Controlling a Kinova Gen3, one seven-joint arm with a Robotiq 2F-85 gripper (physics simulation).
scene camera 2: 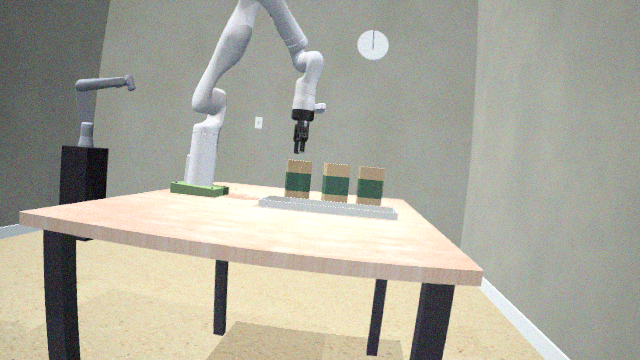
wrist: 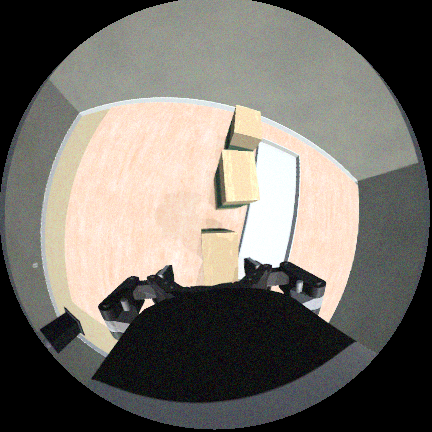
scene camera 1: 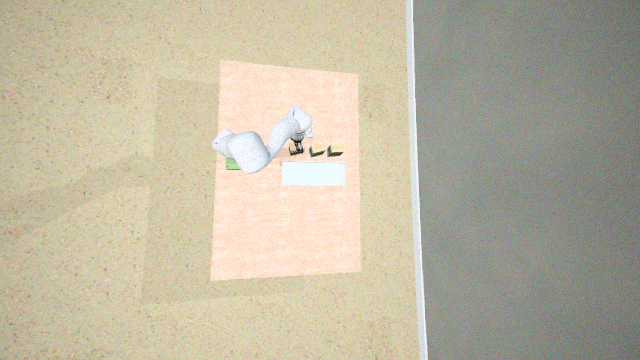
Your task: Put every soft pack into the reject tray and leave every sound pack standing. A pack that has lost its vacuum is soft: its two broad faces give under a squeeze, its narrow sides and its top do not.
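Frame: origin at the arm's base, x back, y left, z down, level; metres.
Seen in the pictures: gripper, between the fingertips: (scene camera 2: 298, 153) (wrist: 208, 269); arm's base, origin of its link: (scene camera 2: 199, 184).
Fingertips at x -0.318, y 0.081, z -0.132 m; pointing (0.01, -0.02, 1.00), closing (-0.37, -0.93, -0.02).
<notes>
Offsets run from my fingertips to a thing's top centre. Level surfaces: height alone.
Three tan packs with green bands stand upright in a row behind the tray. The left pack {dx -0.008, dy -0.016, dz +0.023 m} (scene camera 1: 293, 151) (scene camera 2: 298, 181) (wrist: 219, 252) is nearest the gripper. The middle pack {dx -0.134, dy -0.010, dz +0.023 m} (scene camera 1: 317, 149) (scene camera 2: 335, 185) (wrist: 240, 175) and the right pack {dx -0.248, dy -0.001, dz +0.023 m} (scene camera 1: 335, 149) (scene camera 2: 370, 188) (wrist: 247, 122) stand apart from it. The white reject tray {dx -0.137, dy -0.148, dz +0.142 m} (scene camera 1: 314, 174) (scene camera 2: 325, 208) (wrist: 272, 200) holds no pack. My gripper (scene camera 1: 298, 149) (scene camera 2: 299, 151) (wrist: 208, 269) is open and empty, pointing down just above the left pack's top. In the wrist view its fingers are either side of that pack. Softness cannot be seen.
The packs and tray are on a light wooden table {dz +0.164 m} (scene camera 1: 285, 225) (scene camera 2: 225, 227) (wrist: 125, 175). The arm's green base plate (scene camera 1: 232, 164) (scene camera 2: 199, 189) is at the left. A second grey arm (scene camera 2: 86, 107) stands on a black pedestal (scene camera 2: 80, 175) beyond the table.
</notes>
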